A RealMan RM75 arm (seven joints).
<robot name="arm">
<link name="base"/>
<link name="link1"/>
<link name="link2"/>
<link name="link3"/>
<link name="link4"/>
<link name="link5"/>
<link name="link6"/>
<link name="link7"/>
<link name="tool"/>
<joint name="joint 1" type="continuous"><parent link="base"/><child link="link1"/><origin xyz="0.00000 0.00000 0.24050"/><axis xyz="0 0 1"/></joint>
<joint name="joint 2" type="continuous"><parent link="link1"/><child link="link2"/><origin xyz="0.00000 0.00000 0.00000" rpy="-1.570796 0.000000 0.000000"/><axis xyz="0 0 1"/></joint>
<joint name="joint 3" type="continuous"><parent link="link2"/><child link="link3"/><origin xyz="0.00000 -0.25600 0.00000" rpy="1.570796 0.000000 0.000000"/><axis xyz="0 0 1"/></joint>
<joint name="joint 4" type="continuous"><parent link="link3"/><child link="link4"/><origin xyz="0.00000 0.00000 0.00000" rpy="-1.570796 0.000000 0.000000"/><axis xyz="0 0 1"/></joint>
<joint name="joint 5" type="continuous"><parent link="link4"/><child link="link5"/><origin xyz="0.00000 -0.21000 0.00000" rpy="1.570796 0.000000 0.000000"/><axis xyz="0 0 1"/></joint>
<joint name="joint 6" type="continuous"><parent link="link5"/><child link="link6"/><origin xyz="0.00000 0.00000 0.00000" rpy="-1.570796 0.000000 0.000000"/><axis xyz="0 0 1"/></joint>
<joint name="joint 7" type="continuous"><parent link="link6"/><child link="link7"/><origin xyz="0.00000 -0.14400 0.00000" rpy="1.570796 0.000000 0.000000"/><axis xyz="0 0 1"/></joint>
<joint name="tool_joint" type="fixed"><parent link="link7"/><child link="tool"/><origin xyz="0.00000 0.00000 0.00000"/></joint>
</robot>
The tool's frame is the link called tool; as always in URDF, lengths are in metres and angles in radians. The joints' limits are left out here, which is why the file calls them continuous.
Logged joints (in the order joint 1, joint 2, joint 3, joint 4, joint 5, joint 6, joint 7), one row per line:
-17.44, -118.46, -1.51, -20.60, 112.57, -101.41, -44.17
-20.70, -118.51, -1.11, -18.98, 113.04, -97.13, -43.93
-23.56, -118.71, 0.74, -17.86, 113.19, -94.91, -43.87
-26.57, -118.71, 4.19, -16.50, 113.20, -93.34, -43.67
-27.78, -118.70, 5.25, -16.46, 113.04, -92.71, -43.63
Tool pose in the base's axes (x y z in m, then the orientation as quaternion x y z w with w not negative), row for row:
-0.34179, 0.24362, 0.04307, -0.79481, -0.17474, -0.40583, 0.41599
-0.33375, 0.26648, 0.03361, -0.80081, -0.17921, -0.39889, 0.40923
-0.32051, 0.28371, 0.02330, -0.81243, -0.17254, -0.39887, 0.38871
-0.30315, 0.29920, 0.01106, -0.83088, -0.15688, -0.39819, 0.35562
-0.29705, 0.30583, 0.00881, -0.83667, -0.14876, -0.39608, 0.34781
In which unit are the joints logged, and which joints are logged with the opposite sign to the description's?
The joints are logged in degrees. Opposite sign: joint 4, joint 6.
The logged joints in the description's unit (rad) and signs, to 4 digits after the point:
-0.3044, -2.0675, -0.0264, 0.3595, 1.9647, 1.7699, -0.7709
-0.3613, -2.0684, -0.0194, 0.3313, 1.9729, 1.6952, -0.7667
-0.4112, -2.0719, 0.0129, 0.3117, 1.9755, 1.6565, -0.7657
-0.4637, -2.0719, 0.0731, 0.2880, 1.9757, 1.6291, -0.7622
-0.4849, -2.0717, 0.0916, 0.2873, 1.9729, 1.6181, -0.7615

